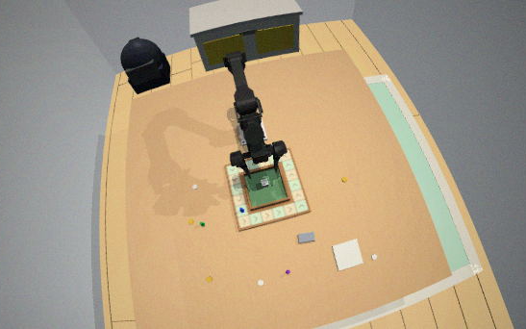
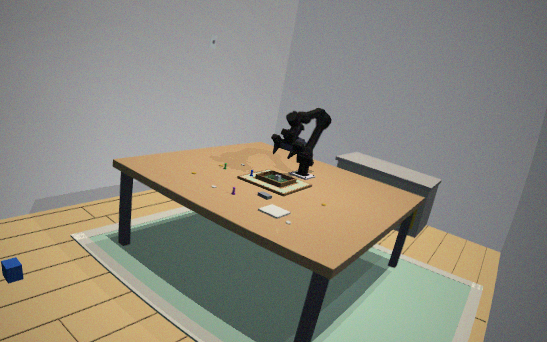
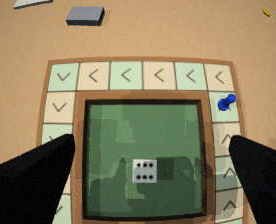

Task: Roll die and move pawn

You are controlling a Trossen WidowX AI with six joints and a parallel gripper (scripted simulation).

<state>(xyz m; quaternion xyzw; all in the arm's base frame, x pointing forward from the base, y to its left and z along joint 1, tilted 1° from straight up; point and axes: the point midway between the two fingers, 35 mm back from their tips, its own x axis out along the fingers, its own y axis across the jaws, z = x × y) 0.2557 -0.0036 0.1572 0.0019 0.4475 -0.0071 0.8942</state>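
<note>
Now: gripper tip 70 mm short of the blue pawn, 110 mm to the left of it and 120 mm above it. Round my gripper tip: green dice tray: 140 mm below; then grey block: 230 mm ahead, 100 mm to the left, 140 mm below; then white die: 20 mm behind, 120 mm below.
</note>
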